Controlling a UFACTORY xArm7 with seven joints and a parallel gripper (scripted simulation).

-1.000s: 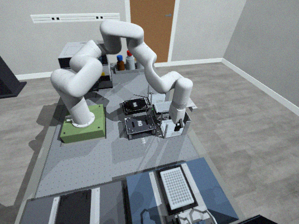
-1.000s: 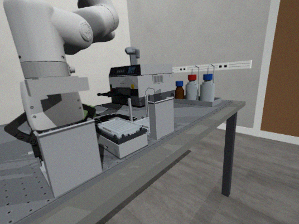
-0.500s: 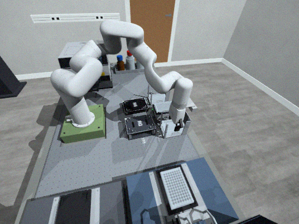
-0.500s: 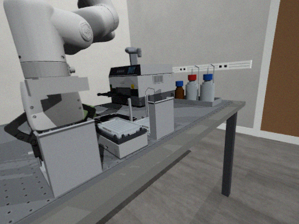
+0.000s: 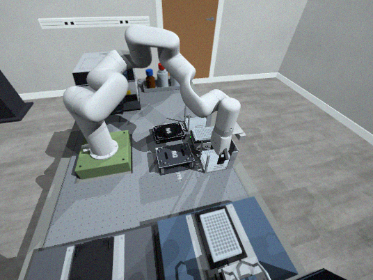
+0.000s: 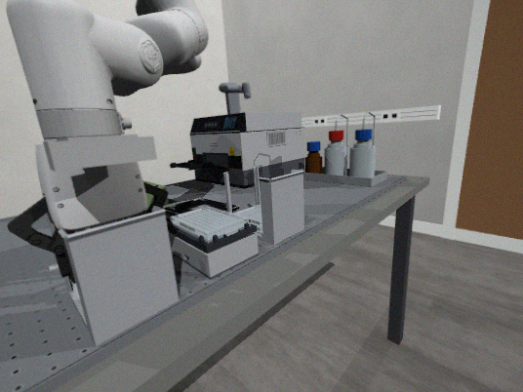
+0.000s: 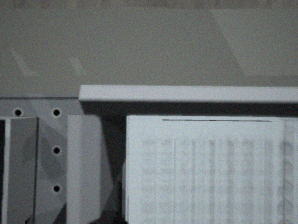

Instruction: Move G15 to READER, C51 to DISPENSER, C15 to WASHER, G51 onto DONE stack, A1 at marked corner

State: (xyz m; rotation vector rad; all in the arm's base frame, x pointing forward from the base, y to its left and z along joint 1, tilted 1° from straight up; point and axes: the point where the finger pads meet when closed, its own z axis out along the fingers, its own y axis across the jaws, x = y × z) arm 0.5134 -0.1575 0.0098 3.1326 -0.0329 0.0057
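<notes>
The DONE label is 9 cm behind my hand and 6 cm below it. Round my hand: black RG nest 19 cm behind, 5 cm to the left, 1 cm below; black N6 nest 19 cm behind, 25 cm to the left, 4 cm below.
</notes>
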